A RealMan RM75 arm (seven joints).
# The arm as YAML. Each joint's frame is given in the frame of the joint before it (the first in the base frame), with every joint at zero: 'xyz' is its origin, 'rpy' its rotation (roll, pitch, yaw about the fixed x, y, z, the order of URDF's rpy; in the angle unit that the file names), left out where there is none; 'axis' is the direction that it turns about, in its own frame. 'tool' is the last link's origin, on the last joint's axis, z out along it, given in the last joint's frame.
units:
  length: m
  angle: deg
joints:
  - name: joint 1
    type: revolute
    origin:
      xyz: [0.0, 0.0, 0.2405]
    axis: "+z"
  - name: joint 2
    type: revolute
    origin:
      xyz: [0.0, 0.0, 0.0]
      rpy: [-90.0, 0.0, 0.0]
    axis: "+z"
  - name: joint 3
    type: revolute
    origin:
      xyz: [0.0, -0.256, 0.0]
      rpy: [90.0, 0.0, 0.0]
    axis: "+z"
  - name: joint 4
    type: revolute
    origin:
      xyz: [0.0, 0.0, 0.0]
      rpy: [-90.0, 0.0, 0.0]
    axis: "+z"
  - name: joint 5
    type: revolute
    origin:
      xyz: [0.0, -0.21, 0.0]
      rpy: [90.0, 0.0, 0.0]
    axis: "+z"
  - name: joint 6
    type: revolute
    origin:
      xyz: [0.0, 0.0, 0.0]
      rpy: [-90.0, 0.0, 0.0]
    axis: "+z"
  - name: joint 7
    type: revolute
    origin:
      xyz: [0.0, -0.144, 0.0]
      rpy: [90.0, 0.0, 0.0]
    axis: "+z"
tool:
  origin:
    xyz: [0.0, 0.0, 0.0]
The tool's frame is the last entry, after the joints.
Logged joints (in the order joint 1, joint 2, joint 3, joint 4, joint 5, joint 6, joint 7), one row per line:
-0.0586 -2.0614 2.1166 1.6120 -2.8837 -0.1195 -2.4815
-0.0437 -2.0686 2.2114 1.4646 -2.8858 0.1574 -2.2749
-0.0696 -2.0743 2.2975 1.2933 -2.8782 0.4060 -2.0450
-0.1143 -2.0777 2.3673 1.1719 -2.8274 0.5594 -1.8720
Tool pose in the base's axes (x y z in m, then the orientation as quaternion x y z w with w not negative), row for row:
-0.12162 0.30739 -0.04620 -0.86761 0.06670 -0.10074 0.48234
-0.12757 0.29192 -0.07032 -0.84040 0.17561 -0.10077 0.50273
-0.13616 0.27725 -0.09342 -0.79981 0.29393 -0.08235 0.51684
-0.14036 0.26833 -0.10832 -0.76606 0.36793 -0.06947 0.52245
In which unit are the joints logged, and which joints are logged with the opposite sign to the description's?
The joints are logged in radians. Opposite sign: joint 5, joint 6.
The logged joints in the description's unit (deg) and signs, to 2 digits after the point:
-3.36 -118.11 121.27 92.36 165.22 6.85 -142.18
-2.50 -118.52 126.70 83.92 165.34 -9.02 -130.34
-3.99 -118.85 131.64 74.10 164.91 -23.26 -117.17
-6.55 -119.04 135.64 67.14 162.00 -32.05 -107.26

